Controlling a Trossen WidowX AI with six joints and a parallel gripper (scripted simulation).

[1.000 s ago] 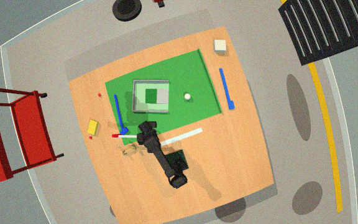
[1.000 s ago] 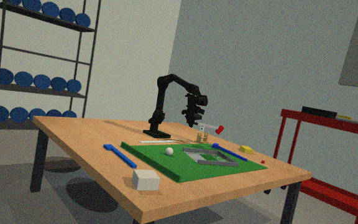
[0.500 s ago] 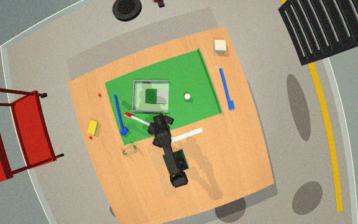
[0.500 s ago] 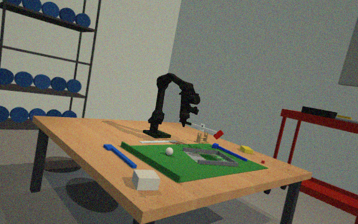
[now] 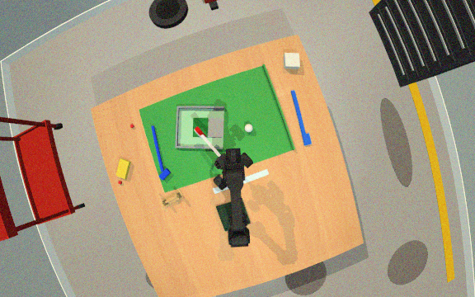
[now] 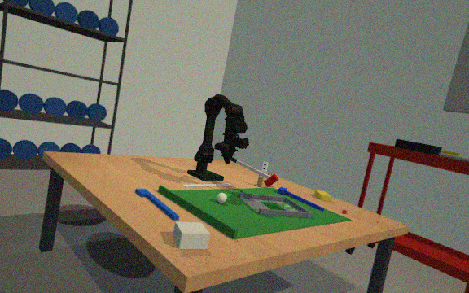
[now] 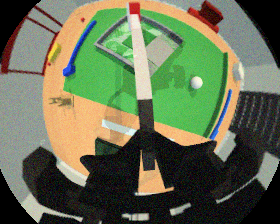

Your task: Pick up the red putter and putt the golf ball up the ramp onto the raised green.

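Right now my gripper tip is 13 cm above the white strip, 8 cm past it and 3 cm to the left of it. Also, from my gripper tip: white golf ball (19 cm ahead, 11 cm to the right, 11 cm below); small wooden stand (34 cm to the left, 13 cm behind, 10 cm below); red putter (10 cm ahead, 7 cm to the left).
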